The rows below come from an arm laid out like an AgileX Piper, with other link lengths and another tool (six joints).
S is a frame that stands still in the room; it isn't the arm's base.
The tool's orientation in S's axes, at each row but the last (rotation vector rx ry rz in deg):
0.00, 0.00, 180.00
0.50, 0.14, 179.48
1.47, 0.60, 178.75
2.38, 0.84, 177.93
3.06, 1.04, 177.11
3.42, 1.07, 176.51
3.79, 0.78, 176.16
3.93, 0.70, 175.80
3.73, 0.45, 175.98
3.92, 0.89, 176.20
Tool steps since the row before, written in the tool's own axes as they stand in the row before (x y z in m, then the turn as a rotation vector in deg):
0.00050, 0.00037, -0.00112, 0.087, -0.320, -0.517
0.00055, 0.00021, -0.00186, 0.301, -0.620, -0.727
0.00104, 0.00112, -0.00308, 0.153, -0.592, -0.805
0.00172, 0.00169, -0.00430, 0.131, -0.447, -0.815
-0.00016, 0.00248, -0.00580, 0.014, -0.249, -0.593
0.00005, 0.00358, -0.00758, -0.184, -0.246, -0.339
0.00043, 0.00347, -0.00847, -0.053, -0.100, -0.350
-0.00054, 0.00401, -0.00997, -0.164, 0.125, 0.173
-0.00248, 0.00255, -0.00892, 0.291, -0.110, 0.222
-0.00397, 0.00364, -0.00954, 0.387, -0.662, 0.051
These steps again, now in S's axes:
-0.00050, -0.00037, -0.00112, -0.087, 0.320, -0.517
-0.00056, -0.00021, -0.00186, -0.299, 0.622, -0.726
-0.00111, -0.00112, -0.00305, -0.153, 0.590, -0.806
-0.00189, -0.00167, -0.00424, -0.137, 0.444, -0.816
-0.00017, -0.00255, -0.00577, -0.022, 0.243, -0.595
-0.00056, -0.00365, -0.00752, 0.185, 0.231, -0.349
-0.00102, -0.00350, -0.00841, 0.044, 0.094, -0.353
-0.00020, -0.00410, -0.00995, 0.162, -0.135, 0.167
0.00192, -0.00275, -0.00900, -0.273, 0.131, 0.233
0.00329, -0.00398, -0.00966, -0.340, 0.686, 0.060

